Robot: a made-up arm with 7 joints.
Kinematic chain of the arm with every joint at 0, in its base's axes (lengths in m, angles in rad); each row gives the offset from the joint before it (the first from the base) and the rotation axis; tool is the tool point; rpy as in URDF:
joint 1: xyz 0 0 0 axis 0.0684 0.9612 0.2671
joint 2: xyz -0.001 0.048 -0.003 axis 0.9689 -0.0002 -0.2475
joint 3: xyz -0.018 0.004 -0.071 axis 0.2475 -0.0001 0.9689
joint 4: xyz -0.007 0 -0.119 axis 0.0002 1 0
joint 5: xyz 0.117 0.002 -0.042 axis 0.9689 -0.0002 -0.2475
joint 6: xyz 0.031 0 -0.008 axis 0.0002 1 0
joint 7: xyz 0.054 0 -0.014 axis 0.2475 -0.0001 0.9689
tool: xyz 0 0 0 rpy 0 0.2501 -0.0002
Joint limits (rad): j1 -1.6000..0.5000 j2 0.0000..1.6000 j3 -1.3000..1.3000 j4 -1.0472..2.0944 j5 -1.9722..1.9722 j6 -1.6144..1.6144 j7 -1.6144..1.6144
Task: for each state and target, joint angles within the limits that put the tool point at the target. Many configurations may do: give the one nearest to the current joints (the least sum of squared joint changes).
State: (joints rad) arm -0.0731 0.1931 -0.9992 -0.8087 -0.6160 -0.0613 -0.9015
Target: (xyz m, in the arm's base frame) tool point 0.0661 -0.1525 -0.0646
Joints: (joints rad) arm -0.5350 0.0000 -1.2382 -0.5992 -0.6161 0.0293 -0.9015
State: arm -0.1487 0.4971 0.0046 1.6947 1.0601 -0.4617 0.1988
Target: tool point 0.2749 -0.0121 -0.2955
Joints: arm -0.8722 0.0146 -0.0326 1.3803 1.0477 -0.3980 0.1988
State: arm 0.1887 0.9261 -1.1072 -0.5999 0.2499 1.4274 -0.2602
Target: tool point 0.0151 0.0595 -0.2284
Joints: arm 0.1466 0.9082 -1.0802 -0.7238 0.2662 1.4236 -0.2602
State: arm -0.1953 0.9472 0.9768 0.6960 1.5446 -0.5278 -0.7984
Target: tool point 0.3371 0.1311 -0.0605
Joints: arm -0.8988 0.3975 0.4061 0.3495 1.4930 -0.6630 -0.7984
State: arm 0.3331 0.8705 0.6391 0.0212 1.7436 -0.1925 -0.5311
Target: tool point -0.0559 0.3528 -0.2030
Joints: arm 0.5000 0.6209 0.7995 0.5576 1.7676 -0.1617 -0.5311
